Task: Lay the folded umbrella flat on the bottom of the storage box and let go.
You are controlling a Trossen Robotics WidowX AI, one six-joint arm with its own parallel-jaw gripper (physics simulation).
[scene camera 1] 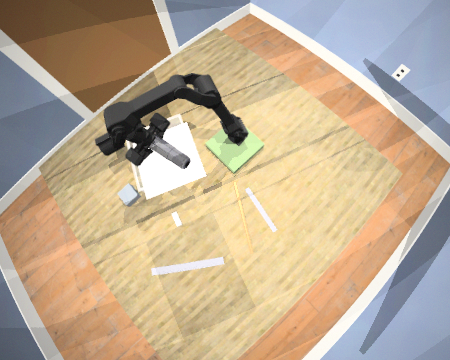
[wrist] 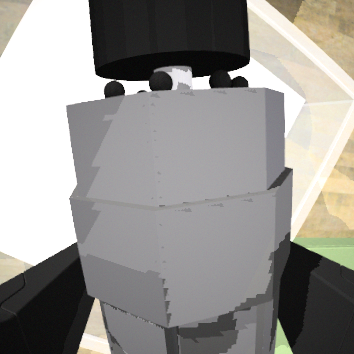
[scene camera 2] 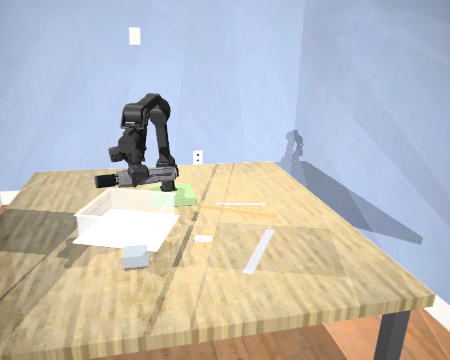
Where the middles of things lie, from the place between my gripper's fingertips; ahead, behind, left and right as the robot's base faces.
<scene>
My gripper is now 10 mm short of the storage box [scene camera 2: 129,217], 20 mm to the left of it and 120 mm above it.
</scene>
